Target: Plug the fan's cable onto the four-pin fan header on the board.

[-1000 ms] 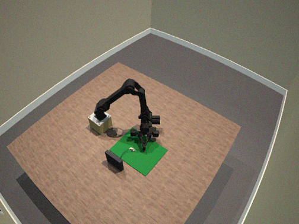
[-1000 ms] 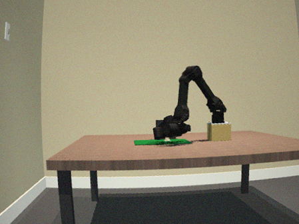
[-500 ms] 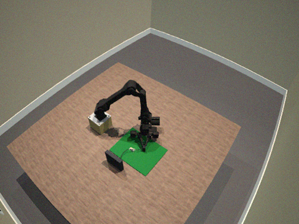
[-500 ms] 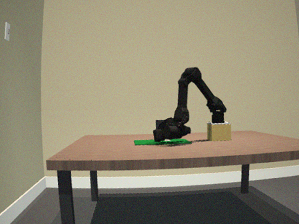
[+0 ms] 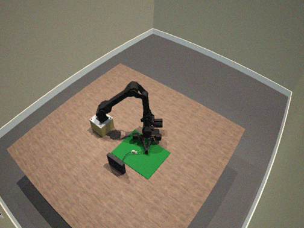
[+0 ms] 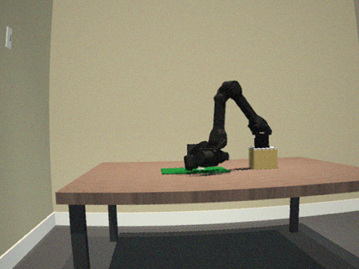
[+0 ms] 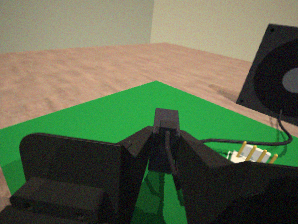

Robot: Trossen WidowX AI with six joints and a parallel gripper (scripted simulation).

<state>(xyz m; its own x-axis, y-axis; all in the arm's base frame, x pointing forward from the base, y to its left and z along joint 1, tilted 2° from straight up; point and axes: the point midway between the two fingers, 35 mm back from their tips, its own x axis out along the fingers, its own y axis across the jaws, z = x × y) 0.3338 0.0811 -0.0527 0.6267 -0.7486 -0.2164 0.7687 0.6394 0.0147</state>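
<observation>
The dark plug is 10 mm below my gripper tip. Round my gripper tip: white four-pin header 60 mm to the right, 50 mm behind, 40 mm below; green board 50 mm below, 30 mm to the right, 20 mm behind; black fan 210 mm to the right, 60 mm behind, 20 mm above.
</observation>
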